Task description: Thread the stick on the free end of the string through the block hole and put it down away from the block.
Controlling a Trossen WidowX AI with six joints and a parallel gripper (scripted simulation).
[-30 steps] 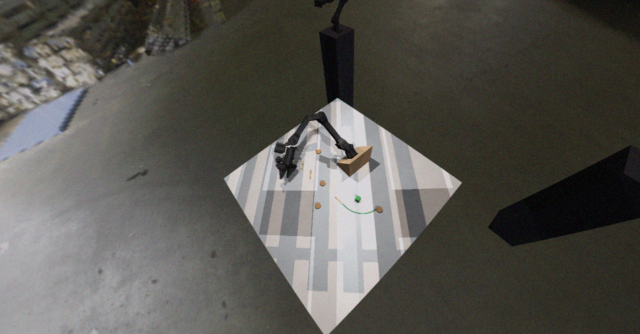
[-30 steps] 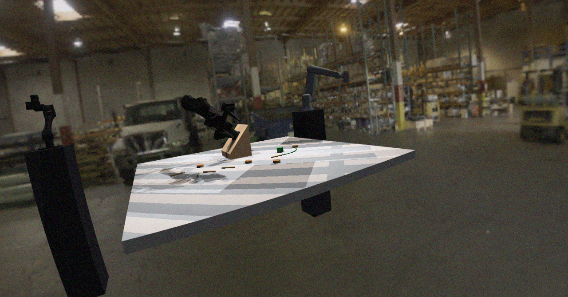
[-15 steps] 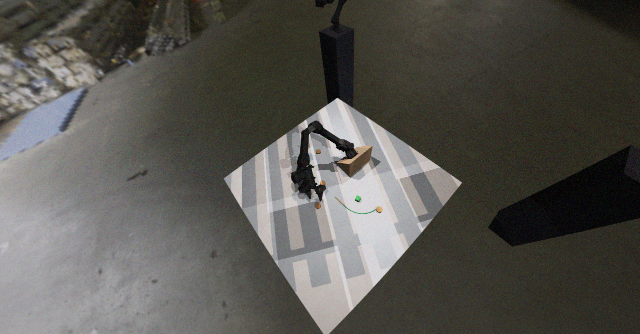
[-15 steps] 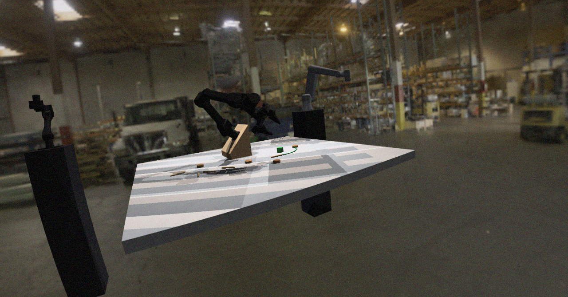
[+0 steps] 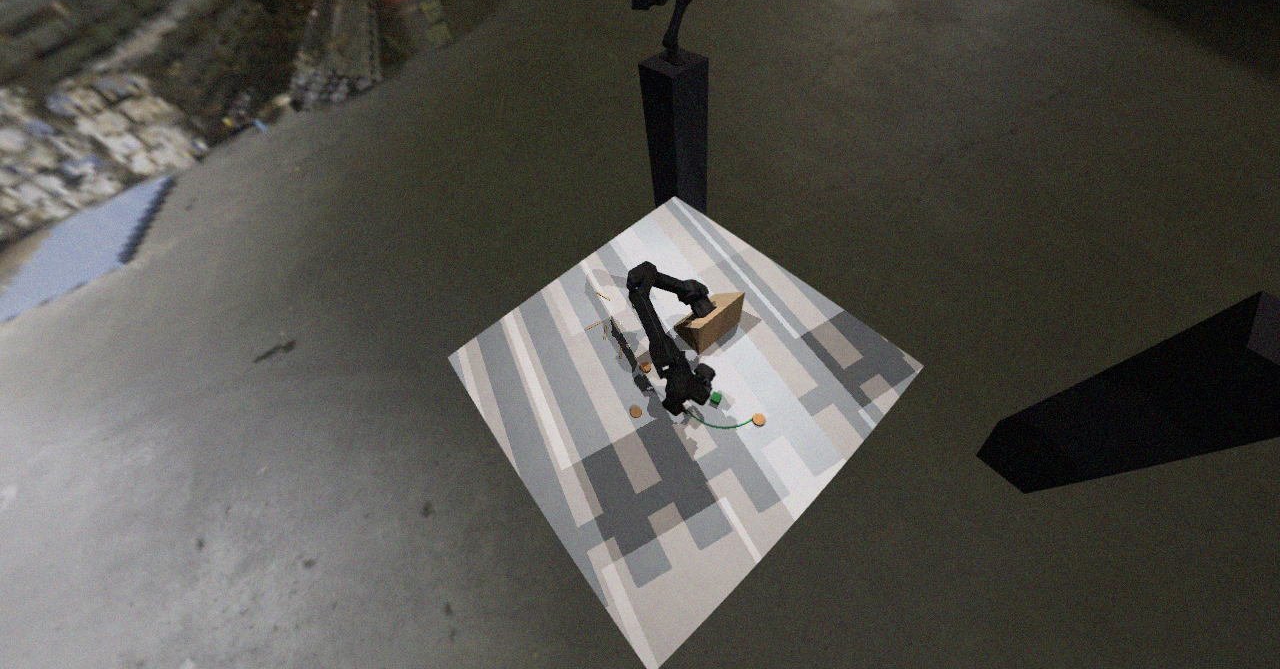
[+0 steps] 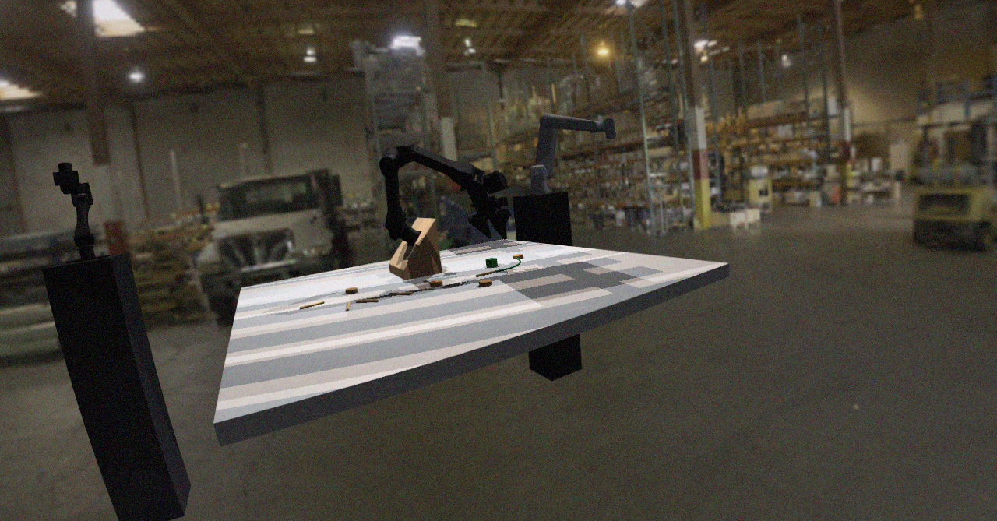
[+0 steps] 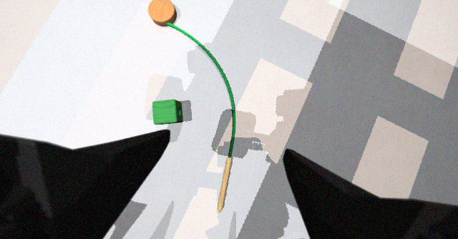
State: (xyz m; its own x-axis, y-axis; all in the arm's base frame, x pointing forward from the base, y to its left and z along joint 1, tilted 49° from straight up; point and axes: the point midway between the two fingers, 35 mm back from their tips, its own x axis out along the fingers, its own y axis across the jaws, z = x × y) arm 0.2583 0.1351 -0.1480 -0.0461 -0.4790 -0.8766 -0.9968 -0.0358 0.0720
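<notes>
The green cube is 10 cm below my gripper tip, 9 cm behind it and 1 cm to the left of it. Also, from my gripper tip: thin wooden stick 11 cm below, 6 cm to the right, 2 cm ahead; then round wooden button 16 cm to the left, 14 cm behind, 10 cm below.
</notes>
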